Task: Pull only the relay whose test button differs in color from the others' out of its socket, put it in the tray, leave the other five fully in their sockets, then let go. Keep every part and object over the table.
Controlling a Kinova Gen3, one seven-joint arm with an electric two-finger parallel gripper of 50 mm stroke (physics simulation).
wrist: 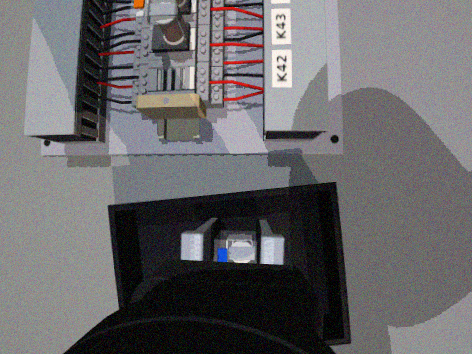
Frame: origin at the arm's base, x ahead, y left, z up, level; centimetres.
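Where they show: gripper, fingertip midpoint: [238, 232].
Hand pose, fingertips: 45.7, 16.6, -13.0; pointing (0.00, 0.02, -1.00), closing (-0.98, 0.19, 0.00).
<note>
Things, the pixels of their top centre, and the offset from my fingertips, as dx, dy, dz. "spot": a spot on its surface instead.
- blue test button, top centre: [222, 256] +0.9, +0.6, +3.6
- orange test button, surface spot: [139, 3] spot: +3.2, -15.3, +5.6
- nearest socket, surface spot: [172, 79] spot: +2.9, -12.2, +1.6
- panel's mounting plate, surface spot: [190, 149] spot: +3.0, -7.3, -1.1
- beige end block, top centre: [165, 100] +3.3, -10.2, +2.6
My gripper [238, 232] is shut on a clear relay [242, 251] with a blue test button [222, 255]. The relay sits between the two pale fingertips, over the inside of the black tray [227, 194]; whether it touches the tray floor cannot be told. At the top of the view a clear relay [172, 30] with an orange test button [139, 3] stands in its socket on the panel. The nearest socket [172, 79], beside label K42, holds no relay. The other relays lie mostly outside the view.
The panel's mounting plate [190, 149] lies beyond the tray. Grey wire ducts stand on it at left [55, 105] and right [297, 110], the right one labelled K42 and K43. A beige end block [170, 103] closes the socket row. Red and black wires run to both ducts.
</note>
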